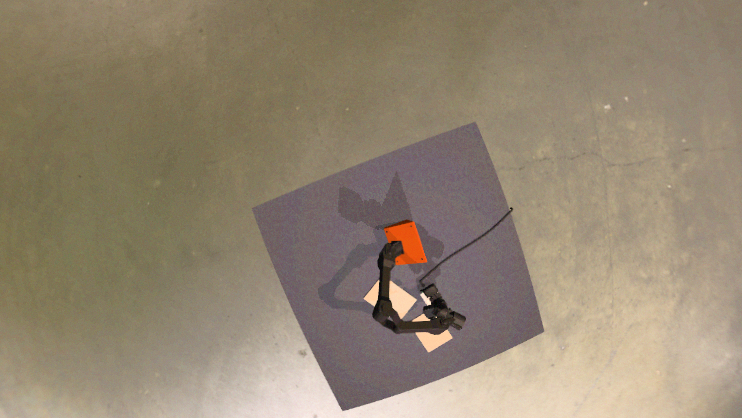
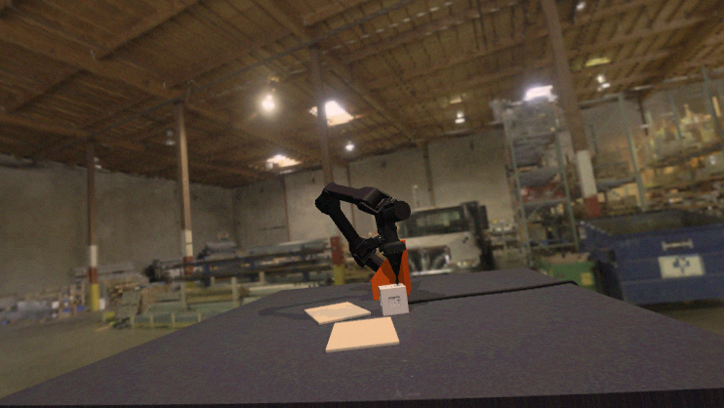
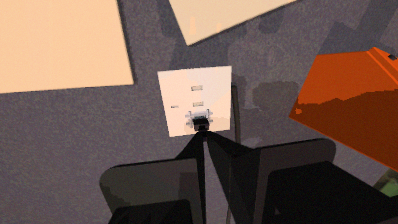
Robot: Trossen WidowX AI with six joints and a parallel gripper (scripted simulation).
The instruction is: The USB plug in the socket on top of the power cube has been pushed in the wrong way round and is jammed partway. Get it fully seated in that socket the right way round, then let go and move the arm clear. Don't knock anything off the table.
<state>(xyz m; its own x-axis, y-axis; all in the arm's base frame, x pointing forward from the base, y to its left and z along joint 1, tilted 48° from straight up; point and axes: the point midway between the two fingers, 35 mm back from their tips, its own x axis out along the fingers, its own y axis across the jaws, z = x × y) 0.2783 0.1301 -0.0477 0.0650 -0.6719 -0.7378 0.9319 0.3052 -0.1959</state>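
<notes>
The black USB plug lies 2 cm below my gripper tip.
</notes>
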